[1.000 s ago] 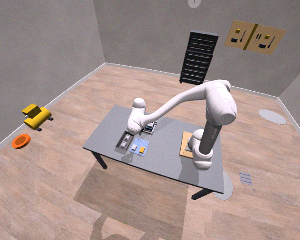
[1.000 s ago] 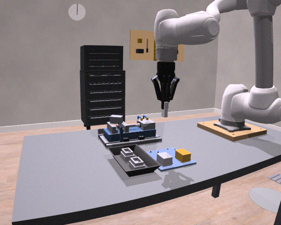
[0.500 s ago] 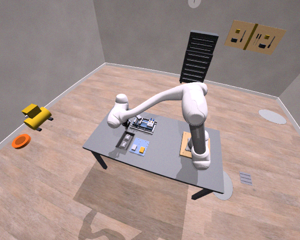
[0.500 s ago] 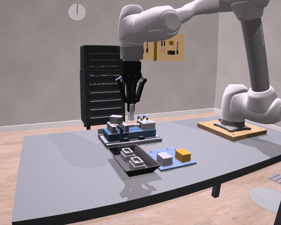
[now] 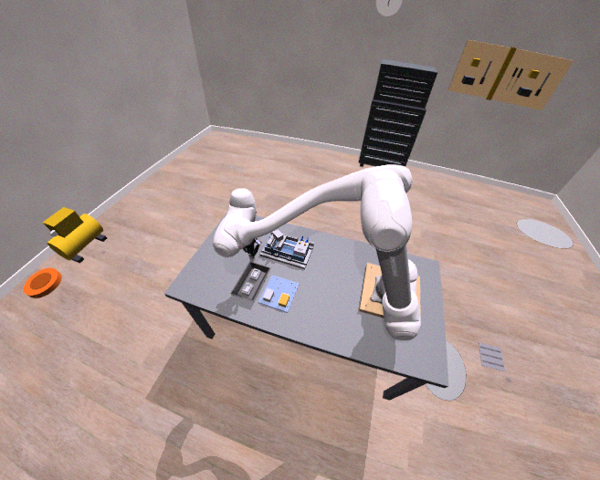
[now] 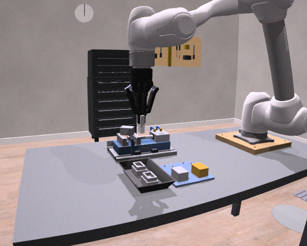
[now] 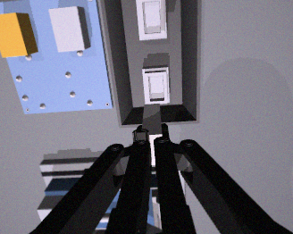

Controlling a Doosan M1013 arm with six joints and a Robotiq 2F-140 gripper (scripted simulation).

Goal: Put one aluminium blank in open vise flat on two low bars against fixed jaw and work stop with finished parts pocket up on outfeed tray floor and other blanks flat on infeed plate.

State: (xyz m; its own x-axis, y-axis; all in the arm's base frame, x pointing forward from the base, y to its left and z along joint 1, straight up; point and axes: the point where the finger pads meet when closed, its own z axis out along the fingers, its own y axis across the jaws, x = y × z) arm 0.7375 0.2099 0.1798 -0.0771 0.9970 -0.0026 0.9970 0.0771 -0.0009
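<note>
Right now the fixed jaw is 250 mm to the right of my hand, 130 mm below it and 20 mm ahead of it. Also, from my hand: dark work stop rod: 210 mm to the right, 120 mm below, 10 mm behind; infeed plate: 200 mm below, 170 mm behind, 30 mm to the left; brass blank: 220 mm behind, 180 mm below, 70 mm to the left.
</note>
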